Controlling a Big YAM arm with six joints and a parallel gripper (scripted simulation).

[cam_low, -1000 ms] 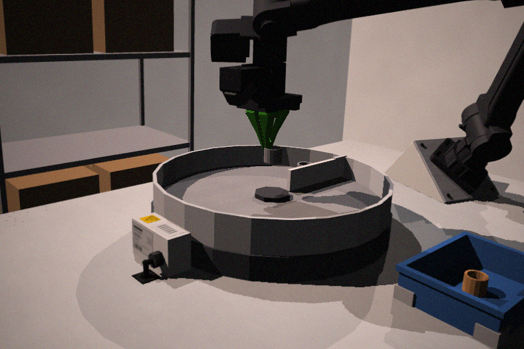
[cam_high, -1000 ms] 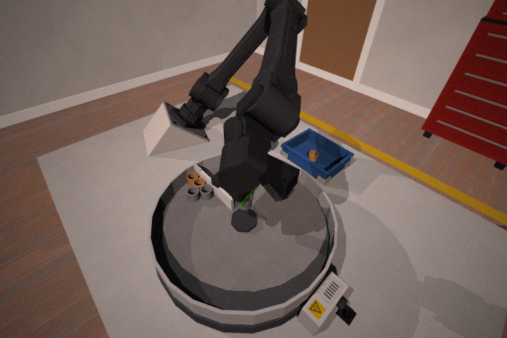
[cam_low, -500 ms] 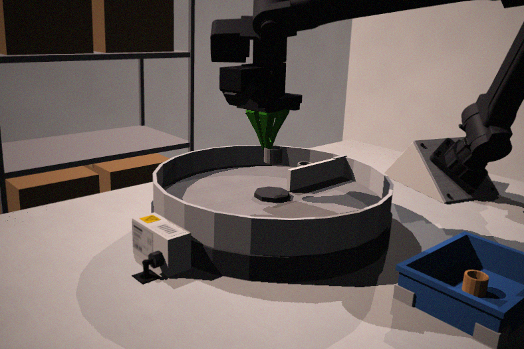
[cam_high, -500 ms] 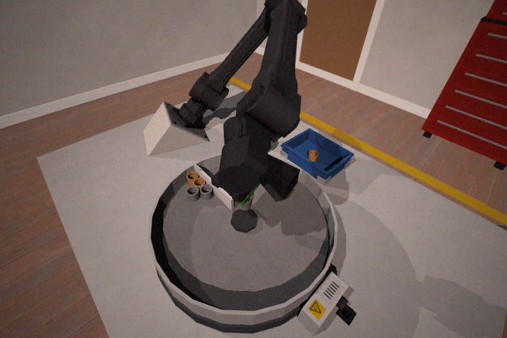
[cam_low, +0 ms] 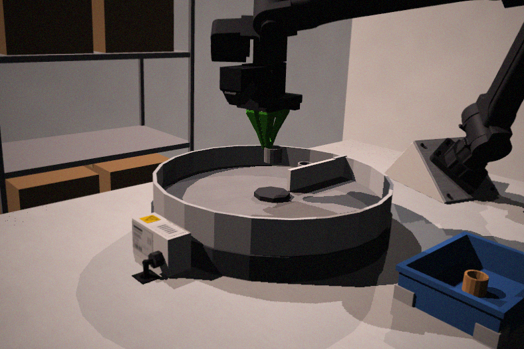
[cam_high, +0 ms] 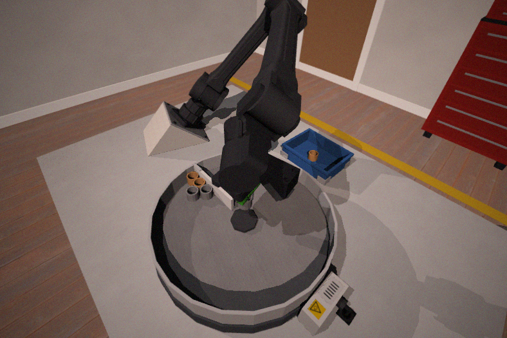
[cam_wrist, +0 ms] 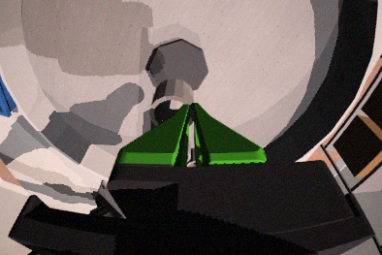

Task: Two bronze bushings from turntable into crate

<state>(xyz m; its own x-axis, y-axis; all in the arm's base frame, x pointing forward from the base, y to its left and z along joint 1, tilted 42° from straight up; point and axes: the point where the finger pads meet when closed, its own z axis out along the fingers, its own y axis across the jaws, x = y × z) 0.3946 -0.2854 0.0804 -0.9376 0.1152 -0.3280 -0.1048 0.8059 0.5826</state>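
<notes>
My hand is 9 cm above the turntable and 1 cm to the right of it. From my hand the other things lie so: blue crate 38 cm to the left, 12 cm below, 2 cm behind.
</notes>
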